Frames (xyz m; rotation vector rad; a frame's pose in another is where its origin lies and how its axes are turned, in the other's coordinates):
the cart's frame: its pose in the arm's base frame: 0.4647 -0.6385 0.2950 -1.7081 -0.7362 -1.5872
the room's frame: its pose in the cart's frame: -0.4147 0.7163 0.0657 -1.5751 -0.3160 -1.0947
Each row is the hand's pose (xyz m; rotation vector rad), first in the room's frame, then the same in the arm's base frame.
Working: the room's frame: its pose in the arm's base frame: 1.0297 -1.0026 -0.1925 1.2886 0.2405 1.4181

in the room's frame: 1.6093 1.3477 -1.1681 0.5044 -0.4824 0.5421
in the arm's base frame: -0.2534 0.4221 1.2548 2.1903 -0.1004 1.4789
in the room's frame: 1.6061 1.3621 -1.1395 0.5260 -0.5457 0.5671
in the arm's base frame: -0.2402 0.4005 1.2746 2.2545 -0.1521 1.4386
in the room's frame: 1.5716 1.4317 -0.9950 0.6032 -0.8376 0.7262
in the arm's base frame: -0.1762 0.2775 1.3622 2.5276 -0.4511 1.2627
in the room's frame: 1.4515 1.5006 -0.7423 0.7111 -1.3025 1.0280
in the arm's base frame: -0.0489 0.0321 1.4434 -2.7876 0.9789 -0.8822
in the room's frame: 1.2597 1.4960 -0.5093 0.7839 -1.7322 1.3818
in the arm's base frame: 0.0875 -0.2365 1.4229 -2.3742 1.2787 -0.3804
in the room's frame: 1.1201 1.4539 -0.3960 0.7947 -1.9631 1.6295
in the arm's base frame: 0.1651 -0.3908 1.3579 -2.0704 1.4082 -0.1482
